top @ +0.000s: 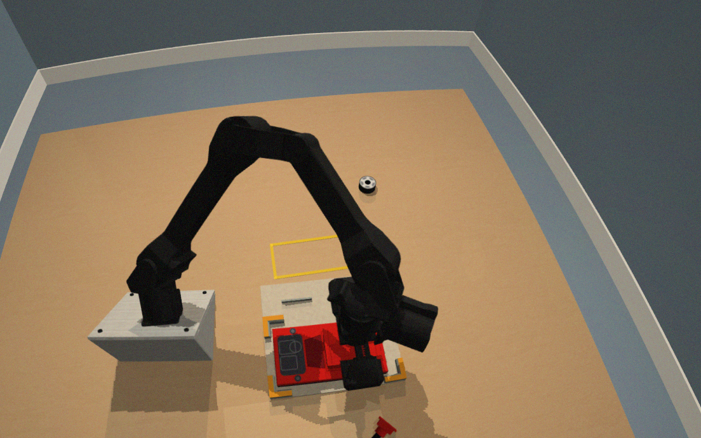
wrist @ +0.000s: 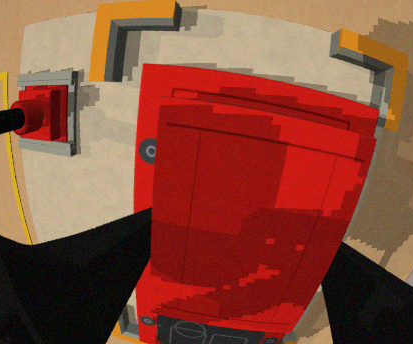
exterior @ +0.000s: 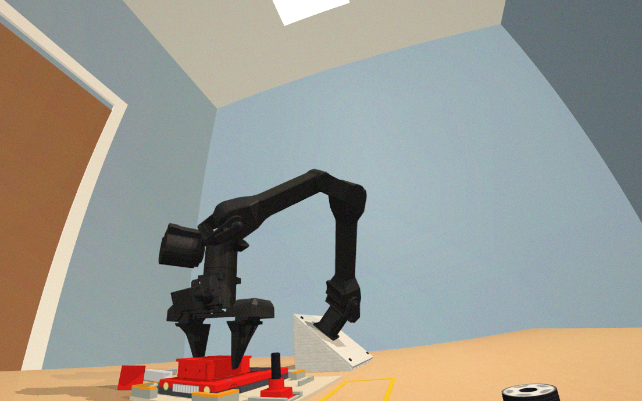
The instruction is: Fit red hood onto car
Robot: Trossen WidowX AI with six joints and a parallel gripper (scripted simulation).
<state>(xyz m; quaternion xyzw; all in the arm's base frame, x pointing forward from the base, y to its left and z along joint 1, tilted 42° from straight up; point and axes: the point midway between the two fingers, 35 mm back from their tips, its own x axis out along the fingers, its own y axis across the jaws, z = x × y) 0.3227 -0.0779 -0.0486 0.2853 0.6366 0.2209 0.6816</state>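
Now: the red hood 10 mm above my gripper tip. Round my gripper tip: grey holder (120 mm to the left, 40 mm ahead); then black wheel (380 mm to the left, 130 mm ahead, 30 mm below); then grey engine block (10 mm to the left, 10 mm below).
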